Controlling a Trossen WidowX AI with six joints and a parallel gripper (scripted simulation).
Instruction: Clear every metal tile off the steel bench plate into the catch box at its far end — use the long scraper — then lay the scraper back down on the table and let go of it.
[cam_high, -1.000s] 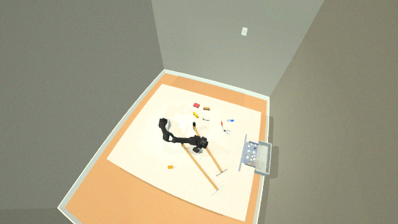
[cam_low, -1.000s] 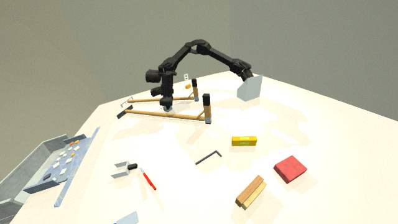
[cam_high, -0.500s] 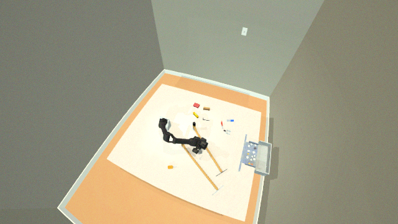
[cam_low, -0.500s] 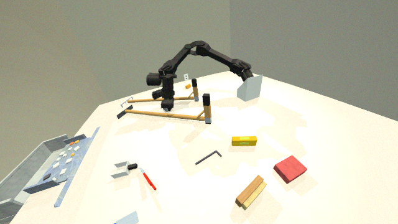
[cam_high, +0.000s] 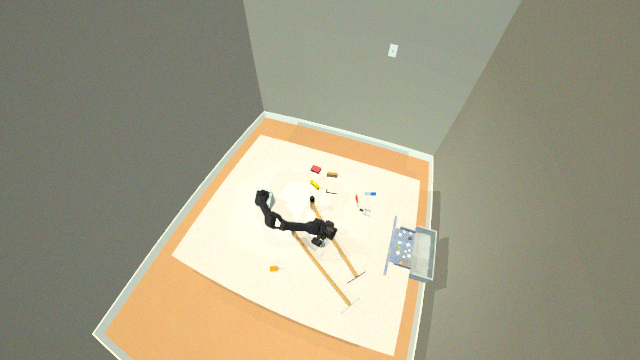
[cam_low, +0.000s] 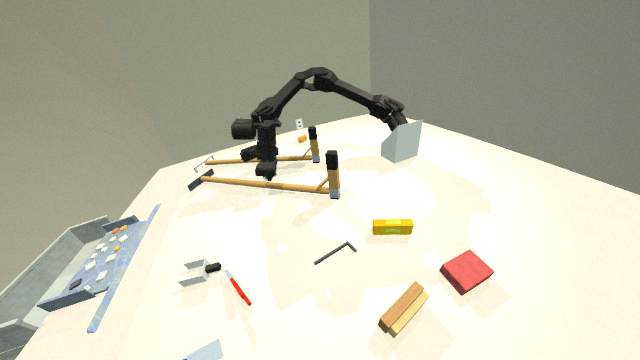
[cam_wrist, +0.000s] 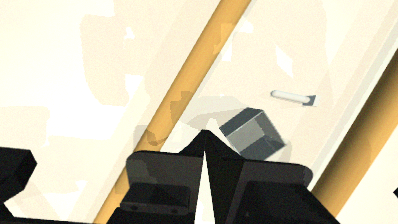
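My gripper tip is now 40 mm to the left of the small grey box and 10 mm past it. Also, from my gripper tip: long scraper 60 mm above, 50 mm ahead, 20 mm to the left; red-handled tool 360 mm to the left, 130 mm ahead, 10 mm above; orange piece 310 mm to the right, 220 mm behind, 10 mm above.
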